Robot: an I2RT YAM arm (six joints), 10 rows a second.
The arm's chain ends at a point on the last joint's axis. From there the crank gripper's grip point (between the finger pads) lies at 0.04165 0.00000 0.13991 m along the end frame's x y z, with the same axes.
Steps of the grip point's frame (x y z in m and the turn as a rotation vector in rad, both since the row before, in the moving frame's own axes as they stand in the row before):
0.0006, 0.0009, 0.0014, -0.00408, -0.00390, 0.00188
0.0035, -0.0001, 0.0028, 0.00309, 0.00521, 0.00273
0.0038, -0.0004, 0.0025, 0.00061, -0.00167, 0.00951
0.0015, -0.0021, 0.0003, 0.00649, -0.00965, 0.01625
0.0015, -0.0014, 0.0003, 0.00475, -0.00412, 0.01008
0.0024, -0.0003, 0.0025, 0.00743, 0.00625, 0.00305
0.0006, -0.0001, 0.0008, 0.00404, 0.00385, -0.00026
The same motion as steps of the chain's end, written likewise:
0.0011, 0.0003, 0.0012, -0.00408, -0.00390, 0.00188
0.0028, 0.0002, 0.0030, 0.00309, 0.00521, 0.00273
0.0040, -0.0007, 0.0024, 0.00061, -0.00167, 0.00951
0.0029, -0.0019, -0.0001, 0.00649, -0.00965, 0.01625
0.0021, -0.0012, 0.0001, 0.00475, -0.00412, 0.01008
0.0015, 0.0006, 0.0028, 0.00743, 0.00625, 0.00305
0.0001, 0.0005, 0.0010, 0.00404, 0.00385, -0.00026

